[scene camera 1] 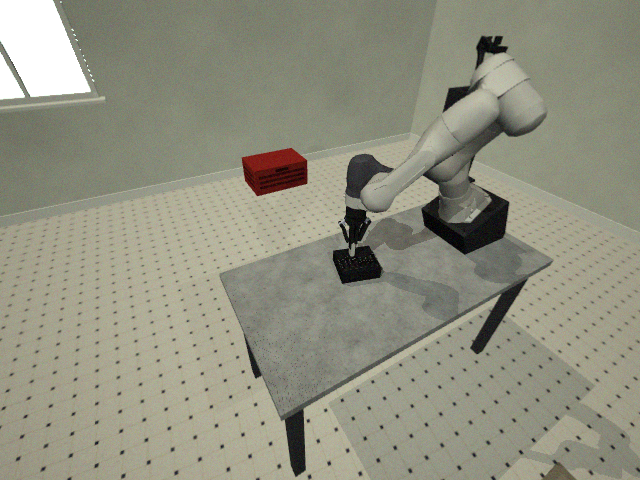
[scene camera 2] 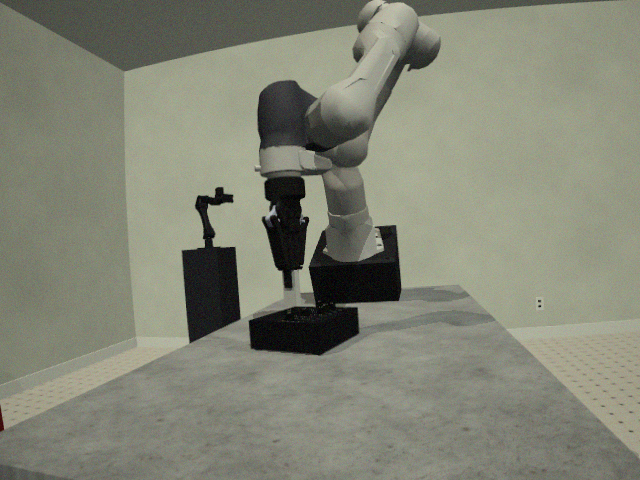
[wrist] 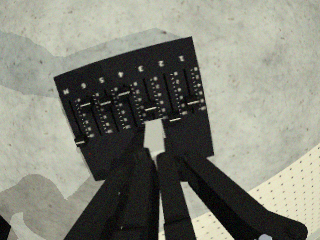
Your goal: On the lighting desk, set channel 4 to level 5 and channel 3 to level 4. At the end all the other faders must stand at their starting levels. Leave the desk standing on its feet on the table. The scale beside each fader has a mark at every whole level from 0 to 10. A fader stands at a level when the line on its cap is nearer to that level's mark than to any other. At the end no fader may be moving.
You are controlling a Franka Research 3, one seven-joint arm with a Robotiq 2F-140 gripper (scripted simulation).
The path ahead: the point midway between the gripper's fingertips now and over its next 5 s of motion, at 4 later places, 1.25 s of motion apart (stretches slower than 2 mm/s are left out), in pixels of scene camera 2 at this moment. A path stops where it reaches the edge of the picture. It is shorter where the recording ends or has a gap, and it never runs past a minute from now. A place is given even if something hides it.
The gripper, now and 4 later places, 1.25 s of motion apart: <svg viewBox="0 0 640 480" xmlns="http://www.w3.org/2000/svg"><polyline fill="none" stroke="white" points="292,305 294,312 298,312 296,304 302,286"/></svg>
